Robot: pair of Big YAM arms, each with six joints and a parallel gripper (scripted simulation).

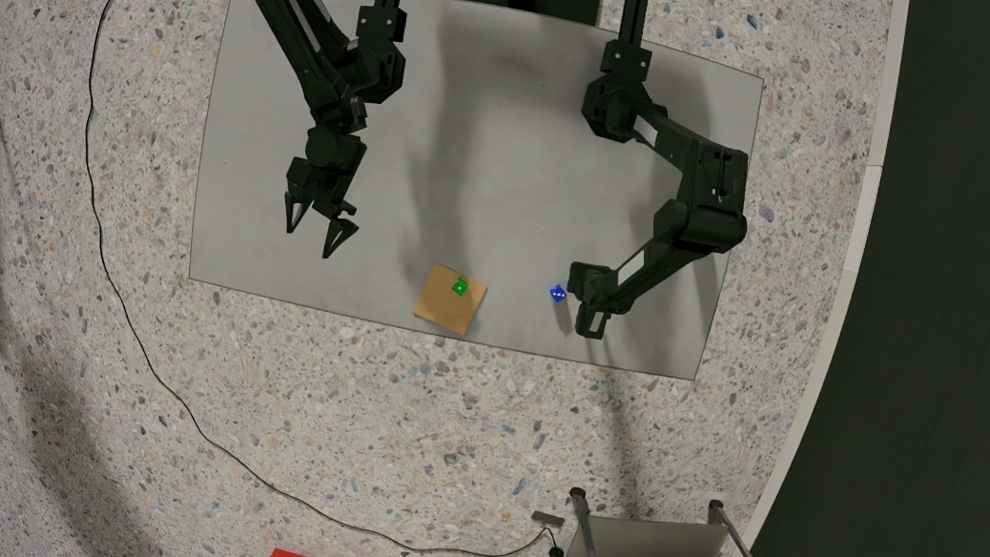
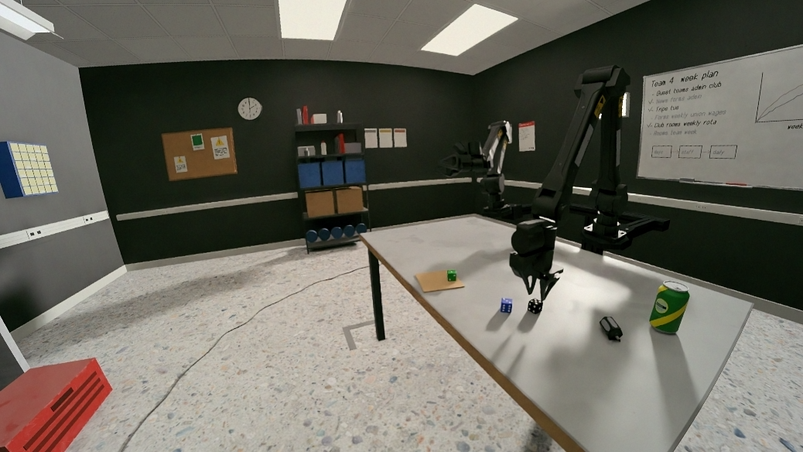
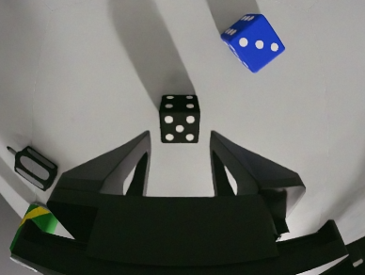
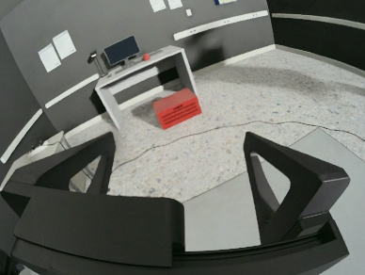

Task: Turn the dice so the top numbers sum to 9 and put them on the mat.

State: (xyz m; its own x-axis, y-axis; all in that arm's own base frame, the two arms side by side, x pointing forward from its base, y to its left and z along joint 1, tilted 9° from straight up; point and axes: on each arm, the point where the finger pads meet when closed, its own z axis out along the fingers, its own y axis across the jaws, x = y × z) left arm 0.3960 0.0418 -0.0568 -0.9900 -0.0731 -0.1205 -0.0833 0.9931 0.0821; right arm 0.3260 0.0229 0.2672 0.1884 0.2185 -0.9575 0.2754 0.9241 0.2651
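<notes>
Right now the black die is 40 mm below my left hand. Round my left hand: blue die: 60 mm ahead, 50 mm to the right, 40 mm below; brown square mat: 130 mm ahead, 310 mm to the right, 50 mm below; green die: 90 mm ahead, 290 mm to the right, 30 mm below.
</notes>
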